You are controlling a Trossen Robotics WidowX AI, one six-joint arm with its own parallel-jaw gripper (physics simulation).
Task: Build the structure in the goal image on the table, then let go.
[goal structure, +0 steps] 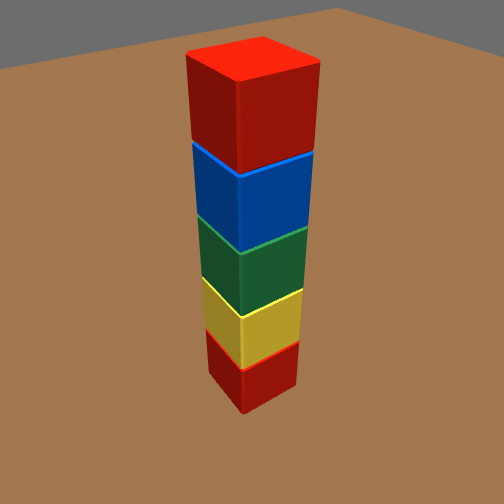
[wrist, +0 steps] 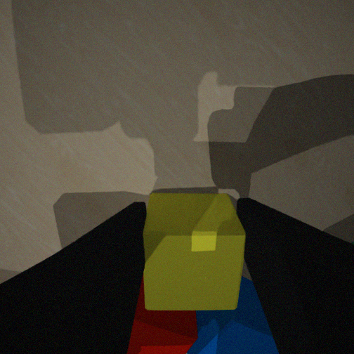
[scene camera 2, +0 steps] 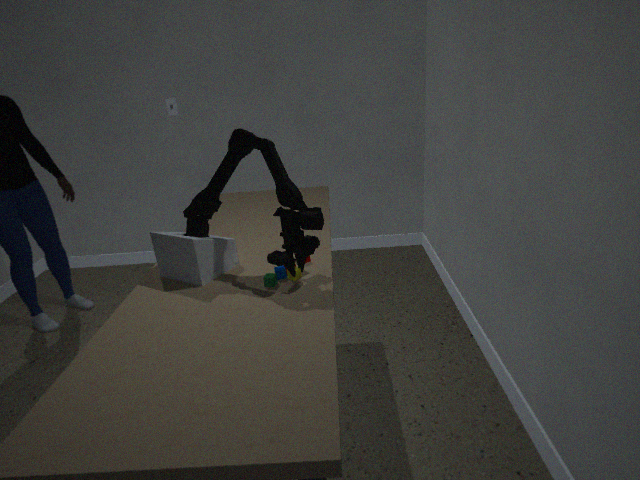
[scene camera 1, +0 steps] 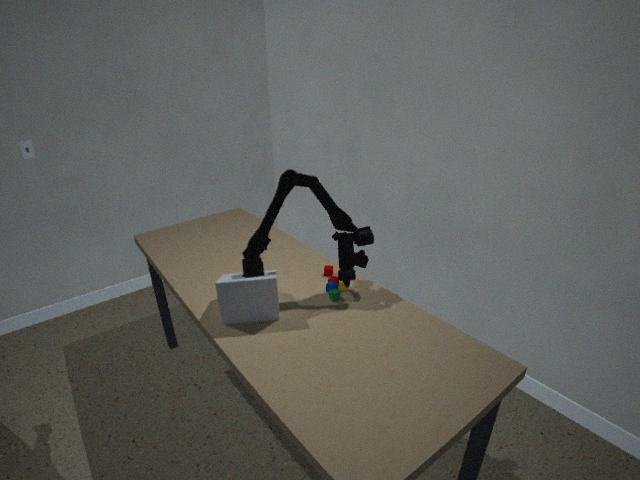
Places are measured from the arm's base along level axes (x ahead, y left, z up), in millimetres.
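Where they show: gripper, fingertip midpoint: point(scene camera 2: 297, 274) point(scene camera 1: 347, 284); arm's base, link origin: point(scene camera 2: 196, 236) point(scene camera 1: 253, 275).
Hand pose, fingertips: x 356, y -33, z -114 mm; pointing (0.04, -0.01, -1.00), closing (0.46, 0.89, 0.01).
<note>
Things, the pixels of their centre, and the offset from my fingertips. Level surfaces: height alone.
- yellow cube, body centre: point(scene camera 2: 294, 273) point(scene camera 1: 343, 284) dy +8, dx -14, dz -2 mm
- blue cube, body centre: point(scene camera 2: 280, 272) point(scene camera 1: 331, 287) dy +11, dx -62, dz -2 mm
- green cube, body centre: point(scene camera 2: 270, 280) point(scene camera 1: 334, 295) dy -43, dx -79, dz -2 mm
- second red cube, body centre: point(scene camera 1: 328, 270) dy +135, dx -16, dz -2 mm
- wooden table, surface height: dz -18 mm
A yellow cube point(scene camera 1: 343, 286) point(scene camera 2: 294, 279) point(wrist: 194, 280) is between the fingertips of my gripper point(scene camera 1: 346, 283) point(scene camera 2: 297, 273) point(wrist: 191, 211), which is shut on it and points down, low over the table. A red cube point(scene camera 1: 333, 280) point(wrist: 167, 320) and a blue cube point(scene camera 1: 331, 286) point(scene camera 2: 280, 272) point(wrist: 250, 320) are close beside the yellow one; it partly covers both in the wrist view. A green cube point(scene camera 1: 334, 295) point(scene camera 2: 269, 280) lies near the blue one. A second red cube point(scene camera 1: 328, 270) lies apart, farther back. Whether the yellow cube touches the table is unclear.
The light grey base block point(scene camera 1: 248, 299) point(scene camera 2: 180, 258) of the arm stands on the wooden table point(scene camera 1: 361, 372) point(scene camera 2: 206, 372). The table's long edge on the wall side is close beyond the cubes. A person point(scene camera 2: 25, 222) stands at the left in scene camera 2.
</note>
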